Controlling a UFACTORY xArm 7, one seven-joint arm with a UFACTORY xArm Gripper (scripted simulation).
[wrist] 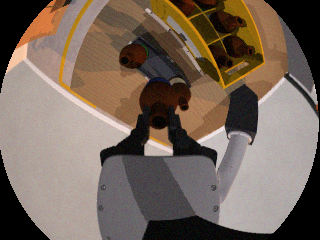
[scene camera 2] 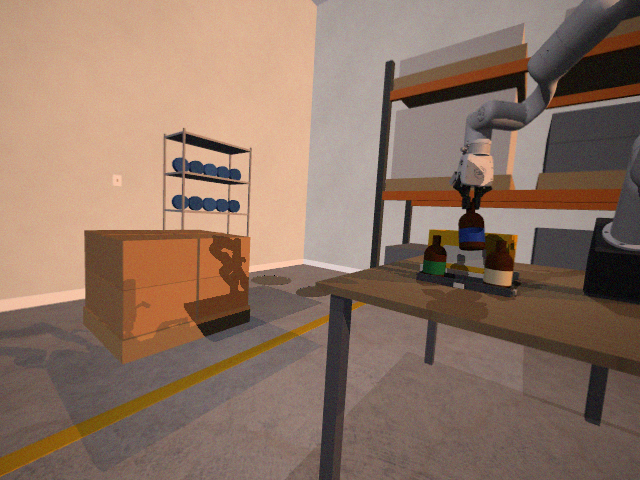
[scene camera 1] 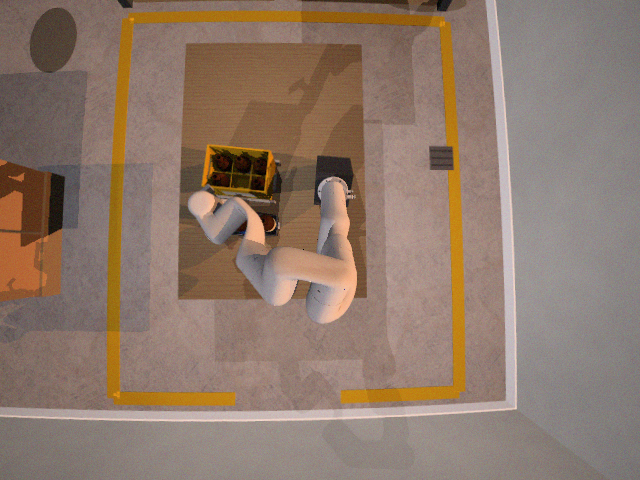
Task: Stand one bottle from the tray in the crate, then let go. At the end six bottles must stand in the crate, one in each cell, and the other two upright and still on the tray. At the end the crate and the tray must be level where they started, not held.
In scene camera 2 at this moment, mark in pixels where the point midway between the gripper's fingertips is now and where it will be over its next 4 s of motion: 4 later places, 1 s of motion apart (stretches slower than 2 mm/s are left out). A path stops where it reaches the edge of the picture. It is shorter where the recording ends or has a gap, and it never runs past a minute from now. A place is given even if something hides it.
My gripper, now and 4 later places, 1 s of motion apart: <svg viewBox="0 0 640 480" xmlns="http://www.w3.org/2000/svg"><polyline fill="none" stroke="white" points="470,209 471,204 471,197 472,191 472,190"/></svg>
